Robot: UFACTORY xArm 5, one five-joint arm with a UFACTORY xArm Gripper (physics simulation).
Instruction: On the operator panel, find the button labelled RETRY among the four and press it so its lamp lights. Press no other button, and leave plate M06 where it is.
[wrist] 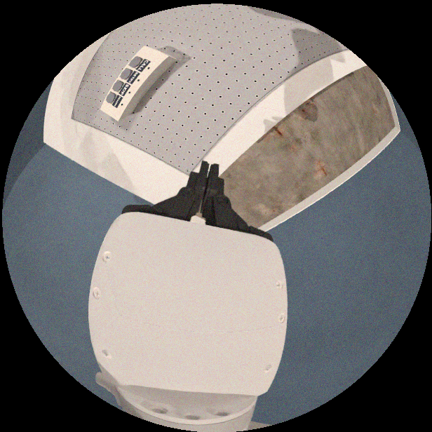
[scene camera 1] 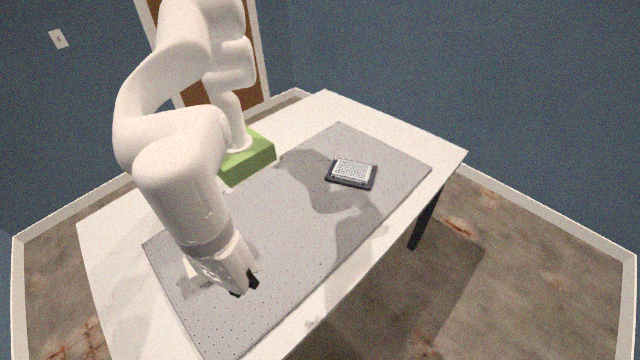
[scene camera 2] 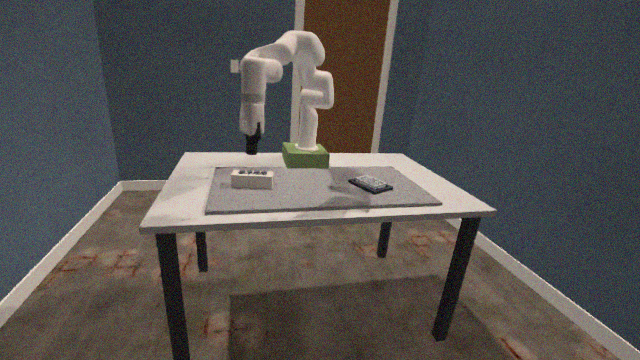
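Where they show: gripper, between the fingertips: (scene camera 1: pixel 239 289) (scene camera 2: pixel 251 154); arm's base, origin of its link: (scene camera 1: pixel 236 144) (scene camera 2: pixel 306 148).
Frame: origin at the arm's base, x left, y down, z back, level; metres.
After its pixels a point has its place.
The operator panel (scene camera 2: pixel 252 181) @(x -0.263, y 0.040, z -0.405 m) (wrist: pixel 156 58) is a cream box with four grey round buttons in a row. In the wrist view one end button (wrist: pixel 136 61) reads CALL and the third button (wrist: pixel 119 85) reads SKIP; the other two labels are too small to read surely. No lamp looks lit. In scene camera 1 the arm hides most of the panel (scene camera 1: pixel 192 271) @(x -0.336, y 0.016, z -0.384 m). My gripper (scene camera 1: pixel 245 286) @(x -0.256, y -0.126, z -0.580 m) (scene camera 2: pixel 251 150) @(x -0.256, y -0.126, z -0.580 m) (wrist: pixel 206 174) is shut and empty, raised above the panel's level and apart from it. Plate M06 (scene camera 1: pixel 352 171) @(x 0.247, y 0.043, z -0.374 m) (scene camera 2: pixel 371 183) @(x 0.245, y 0.043, z -0.401 m) lies on its dark holder.
The grey perforated board (scene camera 1: pixel 280 235) @(x -0.082, y 0.069, z -0.407 m) (scene camera 2: pixel 300 195) @(x -0.072, y 0.068, z -0.479 m) (wrist: pixel 210 85) lies on the white table (scene camera 1: pixel 430 145) @(x 0.639, y 0.081, z -0.457 m) (scene camera 2: pixel 170 200) @(x -0.557, y 0.081, z -0.504 m) (wrist: pixel 150 175). The arm stands on a green block (scene camera 1: pixel 252 160) @(x 0.007, y 0.021, z -0.105 m) (scene camera 2: pixel 306 159) @(x -0.010, y 0.031, z -0.106 m) at the back edge. The dark holder (scene camera 1: pixel 350 184) @(x 0.209, y 0.059, z -0.403 m) sits toward the board's far end from the panel.
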